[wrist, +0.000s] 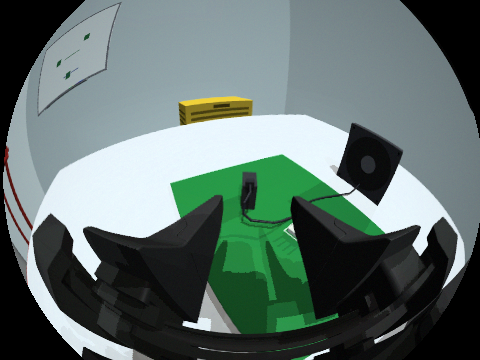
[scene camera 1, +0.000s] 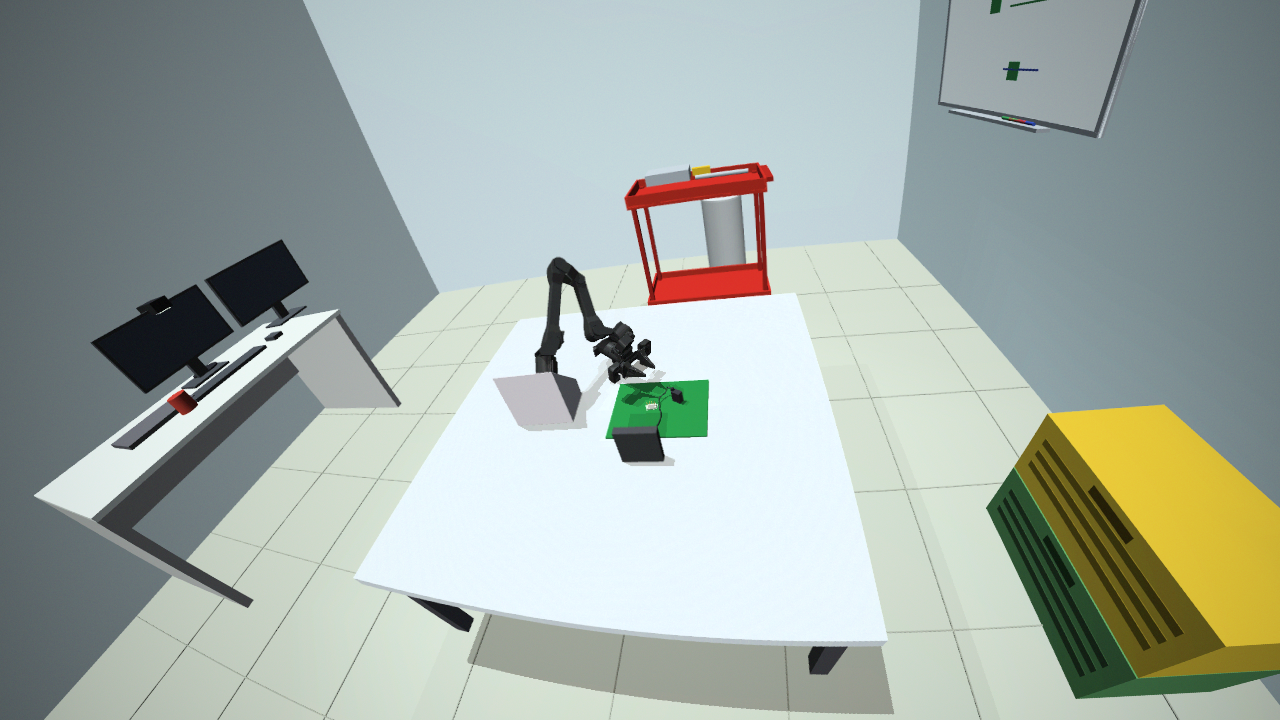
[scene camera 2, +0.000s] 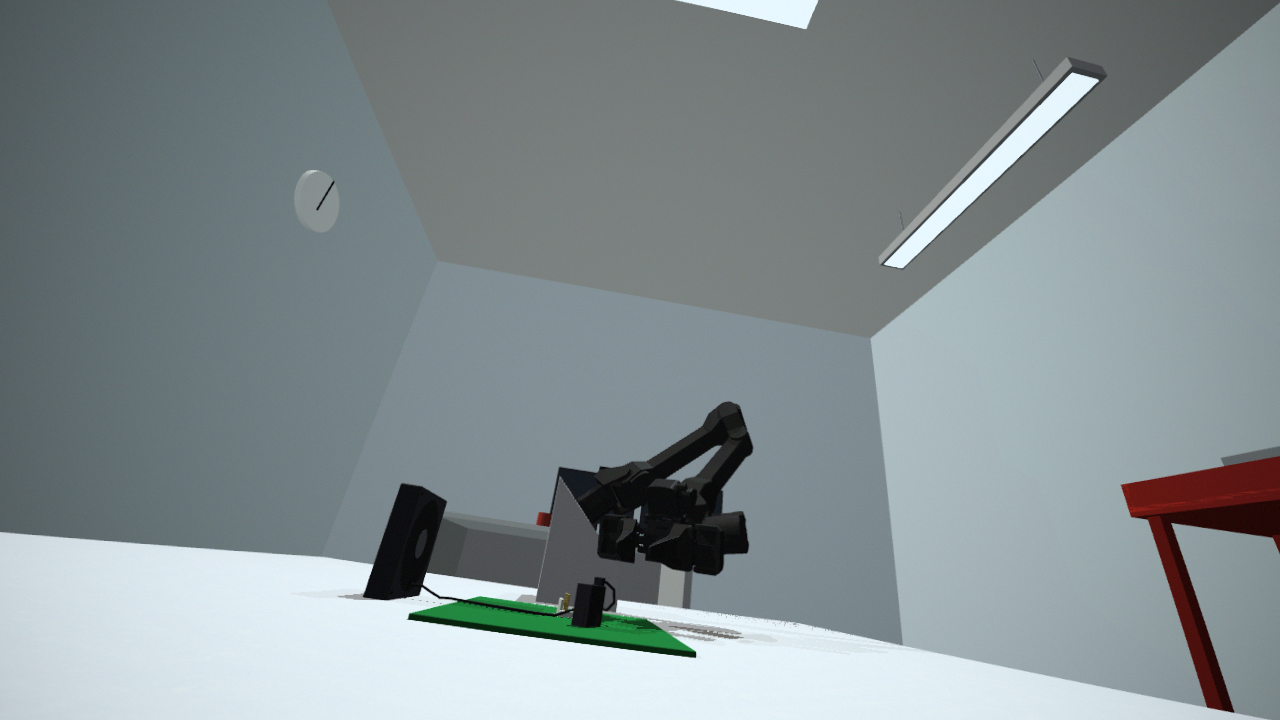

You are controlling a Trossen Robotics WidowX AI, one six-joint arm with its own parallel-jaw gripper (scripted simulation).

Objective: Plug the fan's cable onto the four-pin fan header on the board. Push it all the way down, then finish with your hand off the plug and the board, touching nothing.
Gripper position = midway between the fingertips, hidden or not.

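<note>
My gripper (scene camera 2: 632, 548) is visible to me, and I find it again in the wrist view (wrist: 257, 202) and in scene camera 1 (scene camera 1: 650, 371). There is a green board (scene camera 2: 617, 631), which I can also see in the wrist view (wrist: 258, 276) and in scene camera 1 (scene camera 1: 690, 418). I see a black plug (scene camera 2: 589, 601) too, and a black fan (wrist: 369, 160).
</note>
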